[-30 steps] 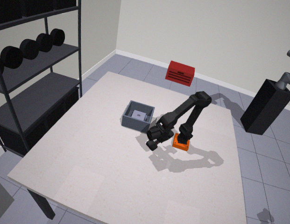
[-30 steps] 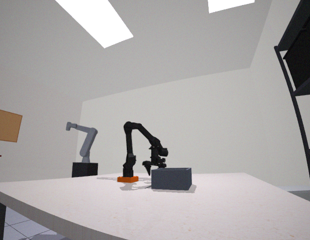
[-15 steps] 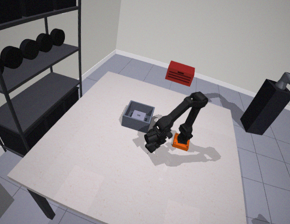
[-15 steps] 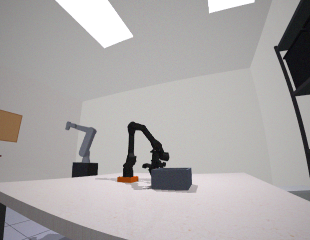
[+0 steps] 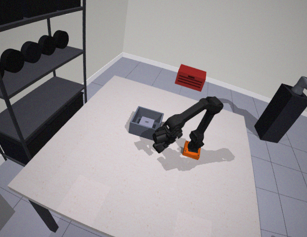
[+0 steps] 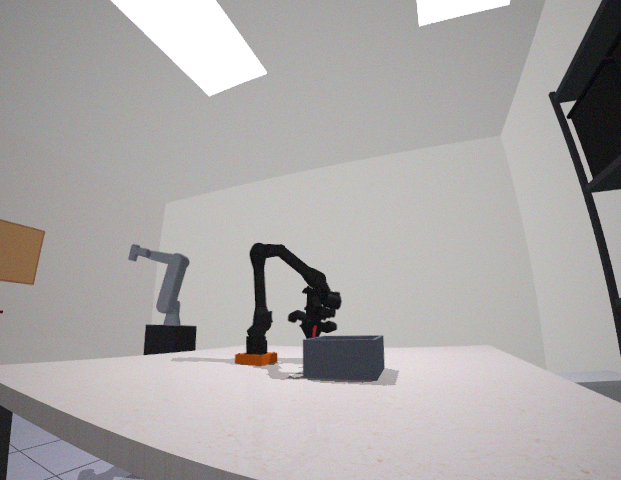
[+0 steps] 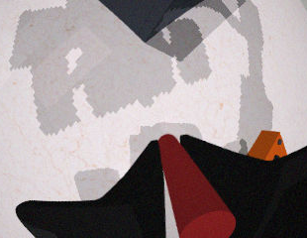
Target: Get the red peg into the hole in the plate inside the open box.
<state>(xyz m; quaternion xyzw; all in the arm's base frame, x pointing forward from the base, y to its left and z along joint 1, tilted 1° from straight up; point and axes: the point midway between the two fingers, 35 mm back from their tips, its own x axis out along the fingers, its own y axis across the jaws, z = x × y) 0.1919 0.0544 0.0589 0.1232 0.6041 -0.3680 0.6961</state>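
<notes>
My gripper tip is 18 cm to the left of the plate, 13 cm short of it and 2 cm above it. From my gripper tip the other things lie so: red peg: 3 cm above, 1 cm to the left; grey box: 18 cm to the right, 13 cm ahead, 4 cm below.
</notes>
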